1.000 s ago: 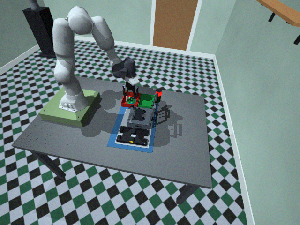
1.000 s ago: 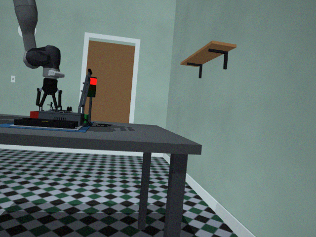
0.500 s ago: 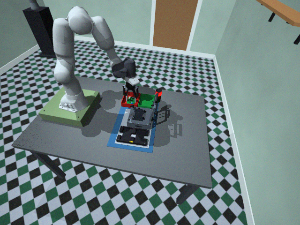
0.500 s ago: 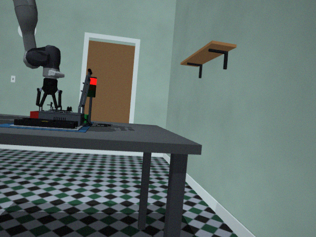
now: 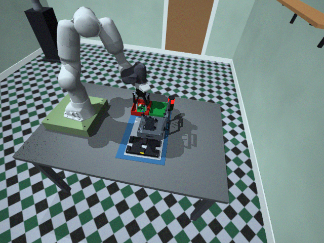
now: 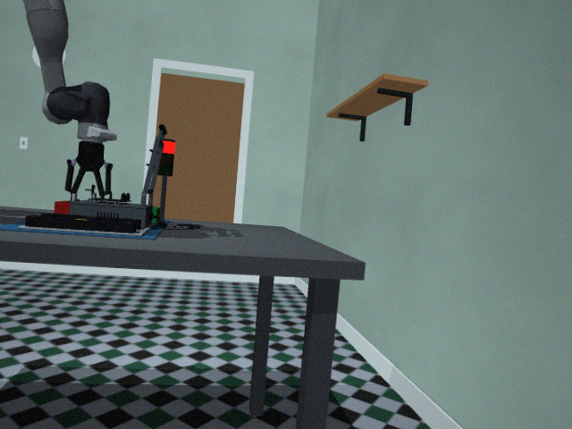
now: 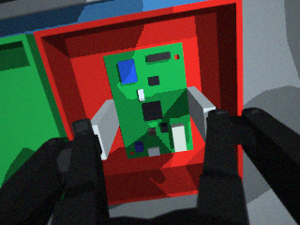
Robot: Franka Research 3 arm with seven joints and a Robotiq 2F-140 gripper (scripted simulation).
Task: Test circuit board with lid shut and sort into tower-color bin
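Right now my hand is 20 mm above the red bin. From my hand the other things lie so: black latch hook 40 mm ahead, 140 mm to the right, 50 mm above; green circuit board 20 mm below; green bin 150 mm ahead, 10 mm to the right, 20 mm below.
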